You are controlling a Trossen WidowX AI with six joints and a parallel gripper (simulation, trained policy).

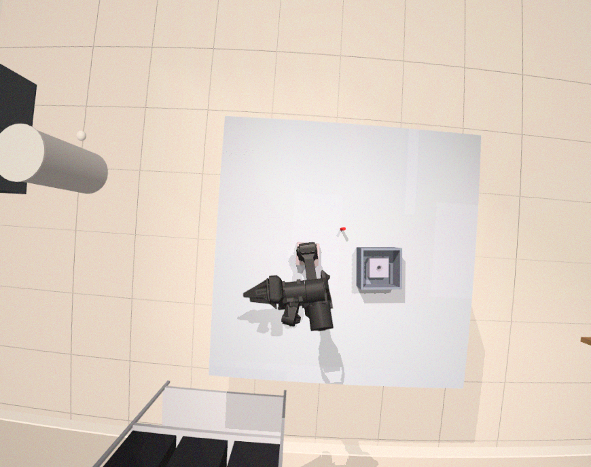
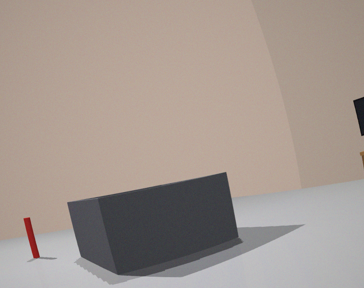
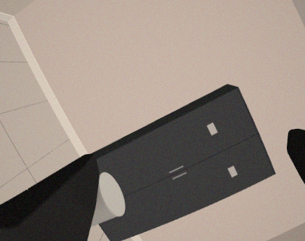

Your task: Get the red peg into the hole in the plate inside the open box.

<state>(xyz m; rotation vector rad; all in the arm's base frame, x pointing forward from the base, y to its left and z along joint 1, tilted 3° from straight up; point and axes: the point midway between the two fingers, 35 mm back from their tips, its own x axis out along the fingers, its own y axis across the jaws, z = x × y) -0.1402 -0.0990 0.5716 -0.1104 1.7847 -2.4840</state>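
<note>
Now: gripper tip 350 mm short of the red peg, 190 mm to the right of it and 590 mm above it. From my gripper tip the other things lie so: grey box (520 mm ahead, 610 mm below).
</note>
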